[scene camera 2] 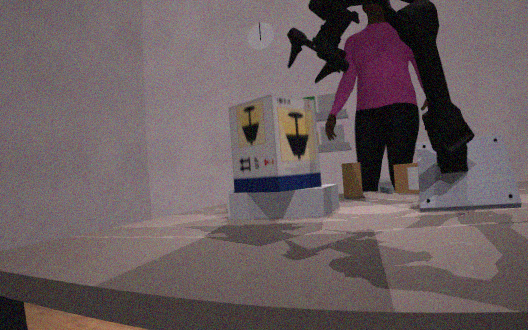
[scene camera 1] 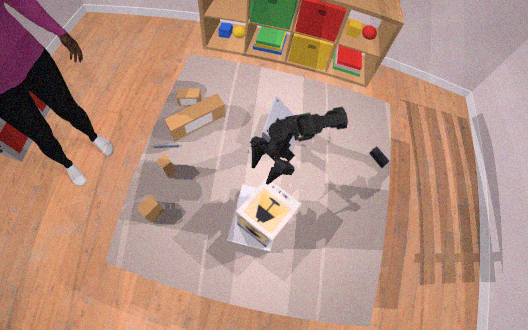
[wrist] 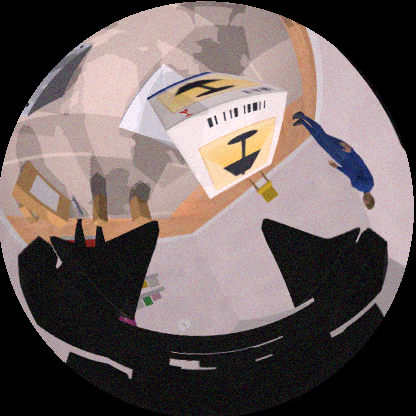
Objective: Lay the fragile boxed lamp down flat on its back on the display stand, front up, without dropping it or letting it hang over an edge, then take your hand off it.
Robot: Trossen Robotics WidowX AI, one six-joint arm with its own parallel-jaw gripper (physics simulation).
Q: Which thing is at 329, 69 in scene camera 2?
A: The gripper.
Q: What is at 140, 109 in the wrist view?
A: A grey display stand.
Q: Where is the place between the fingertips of the gripper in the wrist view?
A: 211, 225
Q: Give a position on a grey display stand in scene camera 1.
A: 237, 235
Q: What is the gripper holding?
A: Nothing.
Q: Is the gripper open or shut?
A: Open.
